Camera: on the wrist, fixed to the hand. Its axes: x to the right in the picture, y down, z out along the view.
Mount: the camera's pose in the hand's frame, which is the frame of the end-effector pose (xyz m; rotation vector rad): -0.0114 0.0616 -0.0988 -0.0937 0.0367 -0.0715
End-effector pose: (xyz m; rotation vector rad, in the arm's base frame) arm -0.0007 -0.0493 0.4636 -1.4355 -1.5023 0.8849
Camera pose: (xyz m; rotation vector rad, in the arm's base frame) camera 0.1139 -0.0616 0.4438 -1.4480 -1.5755 0.7498
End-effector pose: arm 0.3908 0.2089 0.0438 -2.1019 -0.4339 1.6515
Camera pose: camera 0.4827 0.1366 0.0413 -2.1541 -0.5782 1.5780
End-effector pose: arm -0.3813 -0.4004 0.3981 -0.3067 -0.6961 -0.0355
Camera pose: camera -0.3200 -0.3710 0.3029 -0.3701 -0.6699 -0.1418
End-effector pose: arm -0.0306 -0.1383 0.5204 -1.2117 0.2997 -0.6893
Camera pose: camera -0.0745 -0.1944 0.4276 -1.3050 0.3234 -0.7670
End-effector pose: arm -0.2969 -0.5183 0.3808 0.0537 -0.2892 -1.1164
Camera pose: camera -0.2222 -0.4910 0.2950 0.0014 -0.2032 -1.1974
